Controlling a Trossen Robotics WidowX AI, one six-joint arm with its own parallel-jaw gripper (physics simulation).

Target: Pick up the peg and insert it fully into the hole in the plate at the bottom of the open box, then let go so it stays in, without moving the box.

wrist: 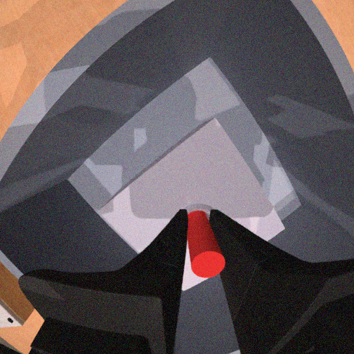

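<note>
A red peg (204, 245) is held between the two black fingers, its near round end facing the camera and its far end pointing down at the plate. My gripper (197, 215) is shut on the peg, over the inside of the box. The pale plate (175, 175) lies at the bottom of the grey open box (295, 120). The rim of the hole (199, 206) shows as a thin grey arc just beyond the peg's far end. The peg and fingers hide the rest of the hole; whether the peg's tip is inside it cannot be told.
The dark box walls rise around the plate on the left, top and right. A wood-coloured table top (17, 65) shows outside the box. A brown block-like thing (14, 292) and a white piece with a dark dot (6, 316) show at the lower left, outside the box.
</note>
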